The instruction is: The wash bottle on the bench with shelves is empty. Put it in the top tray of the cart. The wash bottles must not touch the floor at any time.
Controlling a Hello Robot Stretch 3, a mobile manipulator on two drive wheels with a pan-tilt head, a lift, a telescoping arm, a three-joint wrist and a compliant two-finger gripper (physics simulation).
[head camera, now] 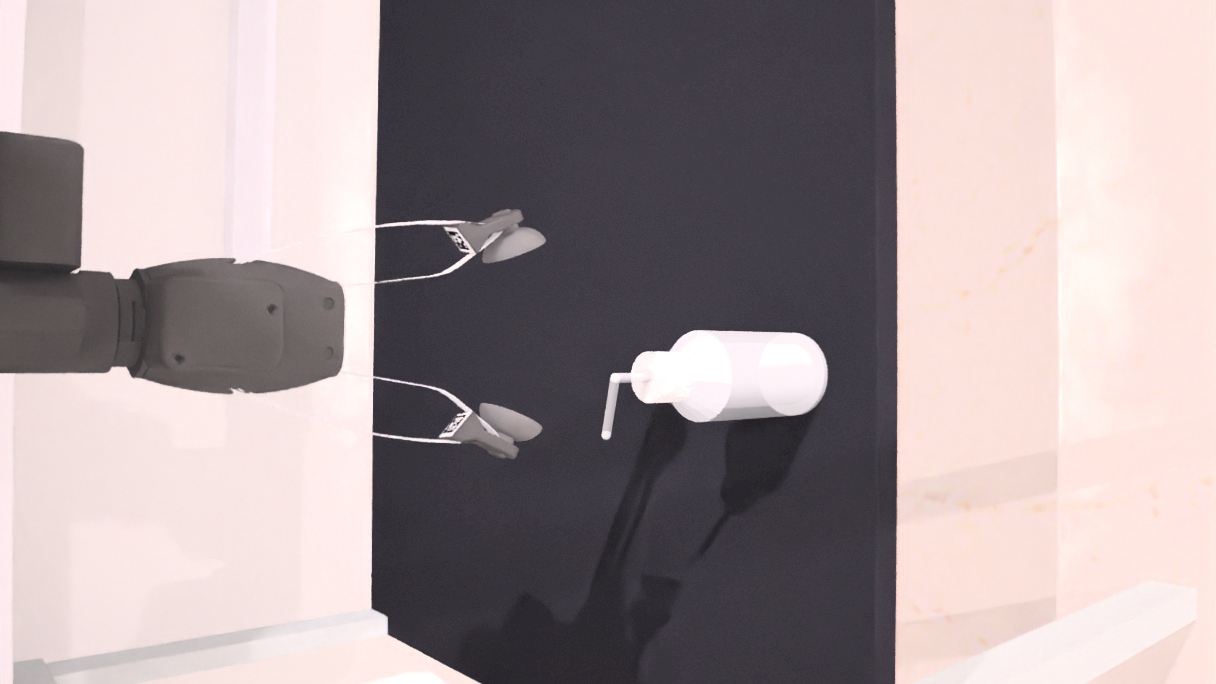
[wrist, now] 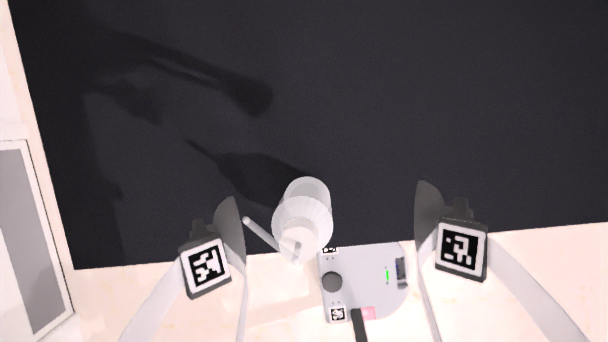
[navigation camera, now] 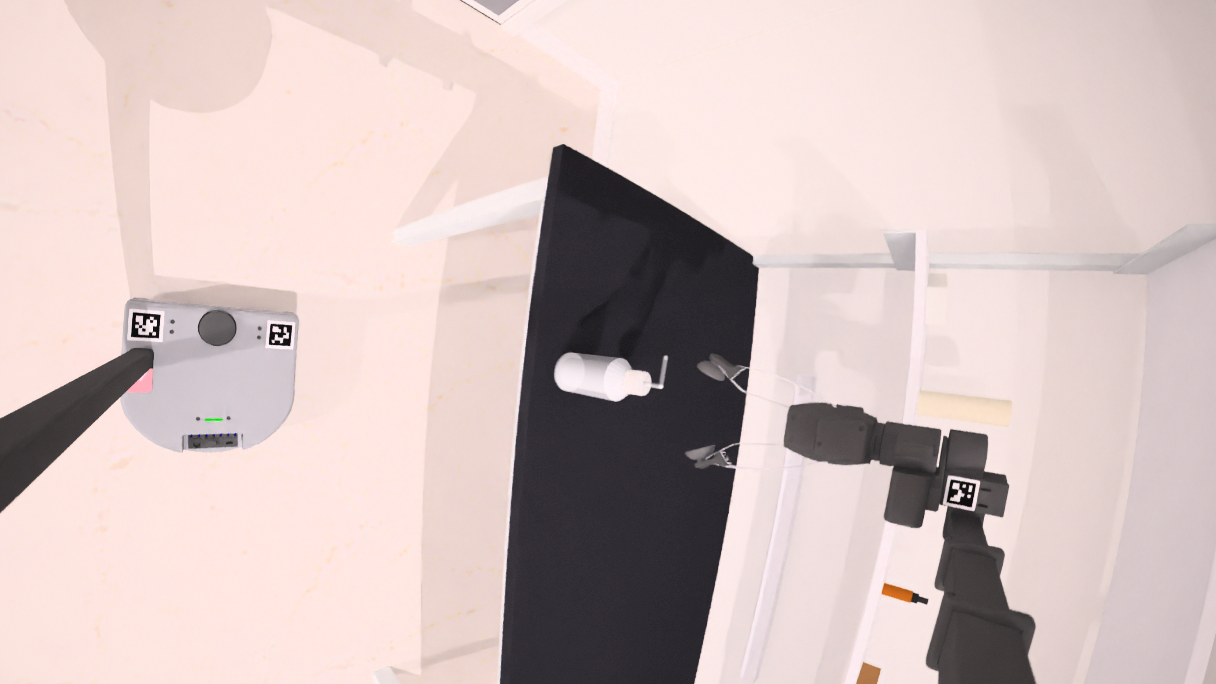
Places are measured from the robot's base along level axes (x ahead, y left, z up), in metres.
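Where they show: gripper, between the fingertips: (head camera: 537, 334) (navigation camera: 693, 409); robot's base, origin of its link: (navigation camera: 217, 326).
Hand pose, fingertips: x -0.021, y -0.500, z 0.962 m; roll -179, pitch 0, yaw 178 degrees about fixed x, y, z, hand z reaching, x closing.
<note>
Things, the pixels of their top centre, and the offset from my fingertips. Level surfaces: height alone.
- wash bottle, centre of its top: (head camera: 604, 389) (navigation camera: 666, 381) dx +0.034, dy +0.034, dz -0.025 m
- dark bench top, height of its surface: dz -0.199 m
- cream cylinder, centre of its top: (navigation camera: 1009, 413) dx +0.014, dy -0.523, dz +0.436 m
- orange tool, centre of its top: (navigation camera: 927, 601) dx -0.385, dy -0.476, dz +0.350 m
The wash bottle (head camera: 748, 374) (navigation camera: 590, 376) (wrist: 302, 220), white and translucent with a bent nozzle, stands upright on the dark bench top (head camera: 637, 170) (navigation camera: 612, 527) (wrist: 400, 100), near the edge on the robot base's side. My gripper (head camera: 512, 333) (navigation camera: 704, 411) (wrist: 326, 213) is open and empty, its two fingers wide apart. In the head and navigation views it is on the shelf side of the bottle, apart from it, with its fingers pointing toward it. In the wrist view the bottle appears between the fingers, closer to the left one. The cart does not show in these views.
My base (navigation camera: 212, 374) (wrist: 365, 280) is on the floor beyond the bench edge. In the navigation view, white shelf structure with a long upright rail (navigation camera: 905, 340) lies beside the arm. A cream cylinder (navigation camera: 965, 408) and an orange tool (navigation camera: 899, 592) are there too.
</note>
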